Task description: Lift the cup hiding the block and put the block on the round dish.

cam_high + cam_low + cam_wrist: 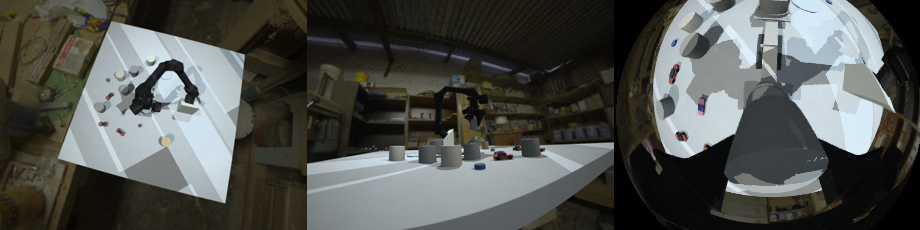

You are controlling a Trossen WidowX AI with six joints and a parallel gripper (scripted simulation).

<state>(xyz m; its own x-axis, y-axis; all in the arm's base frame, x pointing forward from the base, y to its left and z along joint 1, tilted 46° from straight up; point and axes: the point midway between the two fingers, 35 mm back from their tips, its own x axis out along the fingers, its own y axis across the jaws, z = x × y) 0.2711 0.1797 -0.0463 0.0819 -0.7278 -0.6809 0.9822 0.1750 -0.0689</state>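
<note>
Right now the teal block is 1 cm to the right of my gripper tip and 8 cm below it. From my gripper tip the other things lie so: balance beam (2 cm ahead, 13 cm to the right, 13 cm below); small balance (3 cm ahead, 13 cm to the right, 15 cm below); pale dish (5 cm behind, 39 cm to the right, 17 cm below).
</note>
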